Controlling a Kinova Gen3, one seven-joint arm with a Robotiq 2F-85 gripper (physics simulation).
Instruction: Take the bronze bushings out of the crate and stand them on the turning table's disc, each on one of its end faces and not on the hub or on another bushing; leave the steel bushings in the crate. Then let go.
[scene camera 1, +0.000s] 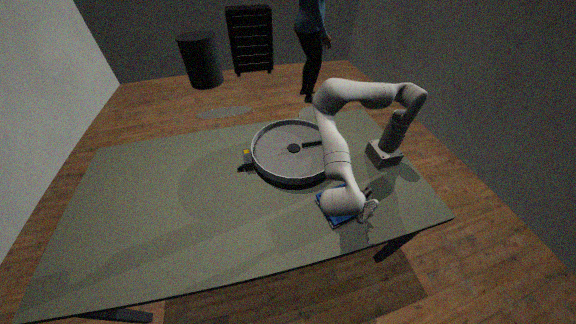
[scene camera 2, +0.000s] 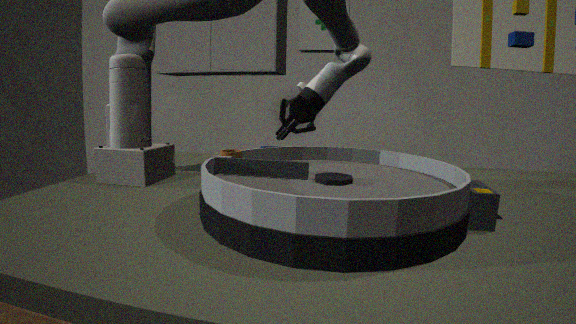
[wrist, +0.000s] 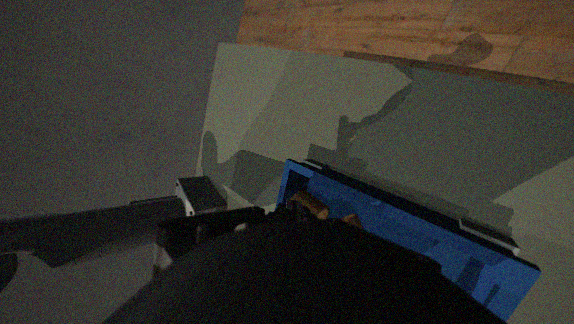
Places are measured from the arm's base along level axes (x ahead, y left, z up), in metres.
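Pixels of known places: gripper, fingertip midpoint: (scene camera 2: 277, 138) (wrist: 292, 210); arm's base, origin of the base link: (scene camera 1: 386, 146) (scene camera 2: 131, 146) (wrist: 180, 216).
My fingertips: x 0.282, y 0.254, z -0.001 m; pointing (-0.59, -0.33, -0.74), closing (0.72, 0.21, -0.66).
Ahead of a thing's pixels: the offset from my fingertips to its top centre. "spot": to the spot under its first point.
My gripper (scene camera 2: 280, 136) (wrist: 292, 210) is shut and empty, its fingertips pointing down over the crate's end in the wrist view; the arm mostly hides it in scene camera 1. The blue crate @(dy -0.029, dx +0.055, dz -0.025 m) (scene camera 1: 343, 220) (wrist: 400, 215) is partly hidden by the arm and gripper. Two bronze bushings @(dy -0.025, dx -0.011, dz -0.032 m) (wrist: 311, 203) @(dy -0.017, dx +0.044, dz -0.032 m) (wrist: 353, 219) show in it, close to the fingertips, partly covered. Another bronze piece @(dy -0.345, dx -0.005, dz +0.015 m) (scene camera 2: 230, 153) shows at the turning table's far left rim; I cannot tell whether it is inside. The disc @(dy -0.367, dx +0.180, dz -0.014 m) (scene camera 1: 275, 155) (scene camera 2: 390, 177) shows no bushing on its visible part. No steel bushing can be made out.
The turning table has a raised rim (scene camera 1: 265, 174) (scene camera 2: 320, 212), a dark hub @(dy -0.367, dx +0.180, dz -0.014 m) (scene camera 1: 294, 148) (scene camera 2: 333, 178) and a dark bar @(spot: dy -0.364, dx +0.082, dz -0.011 m) (scene camera 1: 312, 144) (scene camera 2: 265, 169) across the disc. A small box with a yellow top @(spot: dy -0.361, dx +0.417, dz -0.017 m) (scene camera 1: 246, 156) (scene camera 2: 484, 207) stands beside it. A person (scene camera 1: 310, 45) stands beyond the table.
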